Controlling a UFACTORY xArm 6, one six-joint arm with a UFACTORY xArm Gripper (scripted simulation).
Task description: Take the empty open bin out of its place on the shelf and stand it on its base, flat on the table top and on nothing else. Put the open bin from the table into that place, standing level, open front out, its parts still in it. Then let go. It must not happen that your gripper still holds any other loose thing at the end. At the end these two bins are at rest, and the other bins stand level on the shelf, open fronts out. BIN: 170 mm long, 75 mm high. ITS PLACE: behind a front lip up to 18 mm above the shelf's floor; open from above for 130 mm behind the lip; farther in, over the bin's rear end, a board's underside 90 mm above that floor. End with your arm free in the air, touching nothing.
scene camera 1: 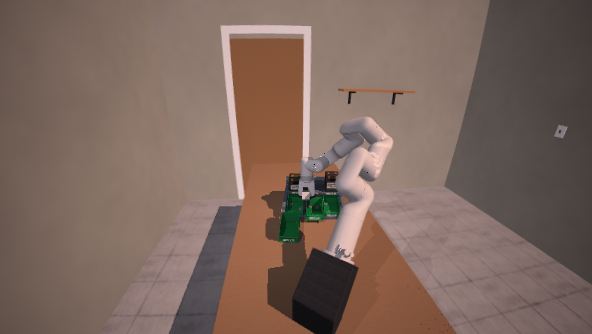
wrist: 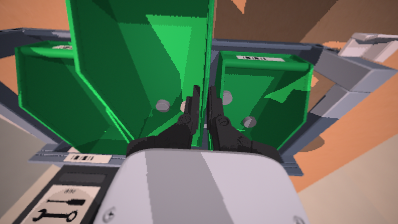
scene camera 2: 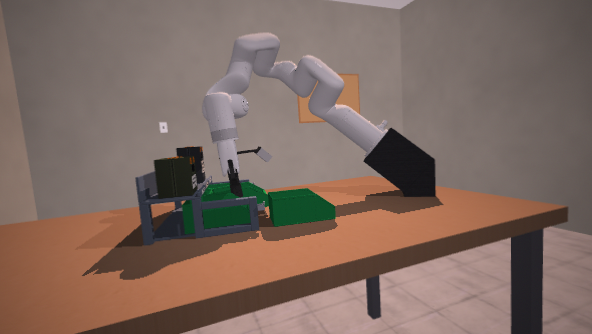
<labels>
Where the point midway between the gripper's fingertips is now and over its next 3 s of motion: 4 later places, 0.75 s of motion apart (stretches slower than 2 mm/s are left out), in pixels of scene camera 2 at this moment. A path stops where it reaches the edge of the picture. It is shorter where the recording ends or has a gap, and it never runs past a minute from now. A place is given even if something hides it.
The gripper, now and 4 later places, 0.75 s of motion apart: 237, 197; 237, 188; 236, 177; 235, 168; 235, 166
</labels>
